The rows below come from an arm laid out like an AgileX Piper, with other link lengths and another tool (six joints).
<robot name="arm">
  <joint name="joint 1" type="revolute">
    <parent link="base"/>
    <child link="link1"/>
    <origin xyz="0 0 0.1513" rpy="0 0 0"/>
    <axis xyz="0 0 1"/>
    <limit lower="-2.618" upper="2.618"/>
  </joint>
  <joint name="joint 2" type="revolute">
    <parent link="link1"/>
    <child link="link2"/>
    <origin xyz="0 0 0" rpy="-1.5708 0 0"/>
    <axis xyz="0 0 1"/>
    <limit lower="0" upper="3.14"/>
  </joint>
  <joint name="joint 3" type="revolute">
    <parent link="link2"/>
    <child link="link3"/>
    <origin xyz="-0.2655 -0.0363 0" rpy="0 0 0"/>
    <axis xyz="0 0 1"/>
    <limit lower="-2.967" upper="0"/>
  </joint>
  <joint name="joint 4" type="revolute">
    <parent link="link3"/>
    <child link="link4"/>
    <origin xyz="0.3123 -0.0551 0" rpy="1.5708 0 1.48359"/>
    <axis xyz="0 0 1"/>
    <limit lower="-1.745" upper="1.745"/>
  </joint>
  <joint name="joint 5" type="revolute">
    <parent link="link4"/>
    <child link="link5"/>
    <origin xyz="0 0 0" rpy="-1.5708 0 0"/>
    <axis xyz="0 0 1"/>
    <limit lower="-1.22" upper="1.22"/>
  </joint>
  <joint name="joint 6" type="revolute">
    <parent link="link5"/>
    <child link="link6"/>
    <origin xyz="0 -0.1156 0" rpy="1.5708 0 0"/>
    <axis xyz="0 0 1"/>
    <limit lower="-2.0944" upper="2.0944"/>
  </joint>
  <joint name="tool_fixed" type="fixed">
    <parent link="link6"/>
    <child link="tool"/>
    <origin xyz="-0.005 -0.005 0.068" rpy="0 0.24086 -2.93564"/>
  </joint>
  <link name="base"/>
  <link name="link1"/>
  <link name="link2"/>
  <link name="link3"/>
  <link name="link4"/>
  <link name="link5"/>
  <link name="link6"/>
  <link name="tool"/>
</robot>
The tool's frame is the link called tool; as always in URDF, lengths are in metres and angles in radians.
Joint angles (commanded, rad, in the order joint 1, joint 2, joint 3, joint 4, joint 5, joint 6), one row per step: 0.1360, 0.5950, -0.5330, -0.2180, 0.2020, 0.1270; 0.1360, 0.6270, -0.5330, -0.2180, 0.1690, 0.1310; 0.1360, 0.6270, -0.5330, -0.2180, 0.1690, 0.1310; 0.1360, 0.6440, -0.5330, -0.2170, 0.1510, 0.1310; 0.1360, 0.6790, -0.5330, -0.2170, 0.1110, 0.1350; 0.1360, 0.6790, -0.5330, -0.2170, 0.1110, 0.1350; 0.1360, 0.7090, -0.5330, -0.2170, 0.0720, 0.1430; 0.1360, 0.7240, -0.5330, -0.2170, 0.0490, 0.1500; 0.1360, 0.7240, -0.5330, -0.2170, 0.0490, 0.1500; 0.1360, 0.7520, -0.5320, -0.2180, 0.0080, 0.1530; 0.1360, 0.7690, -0.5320, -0.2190, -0.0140, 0.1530; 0.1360, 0.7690, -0.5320, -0.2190, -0.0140, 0.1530; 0.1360, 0.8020, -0.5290, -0.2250, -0.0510, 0.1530; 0.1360, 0.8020, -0.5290, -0.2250, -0.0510, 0.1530
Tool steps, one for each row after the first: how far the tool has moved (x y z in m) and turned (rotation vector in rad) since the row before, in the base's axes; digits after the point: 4 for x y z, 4 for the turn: 0.0067, 0.0022, -0.0038, 0.0039, 0.0001, 0.0065; 0.0000, 0.0000, 0.0000, 0.0000, 0.0000, 0.0000; 0.0035, 0.0012, -0.0020, 0.0011, -0.0004, 0.0039; 0.0071, 0.0025, -0.0038, 0.0048, -0.0036, 0.0079; 0.0000, 0.0000, 0.0000, 0.0000, 0.0000, 0.0000; 0.0061, 0.0023, -0.0027, 0.0096, -0.0070, 0.0071; 0.0030, 0.0013, -0.0008, 0.0083, -0.0065, 0.0038; 0.0000, 0.0000, 0.0000, 0.0000, 0.0000, 0.0000; 0.0055, 0.0024, -0.0024, 0.0045, -0.0105, 0.0085; 0.0032, 0.0013, -0.0017, 0.0003, -0.0045, 0.0049; 0.0000, 0.0000, 0.0000, 0.0000, 0.0000, 0.0000; 0.0059, 0.0024, -0.0060, -0.0045, -0.0007, 0.0090; 0.0000, 0.0000, 0.0000, 0.0000, 0.0000, 0.0000
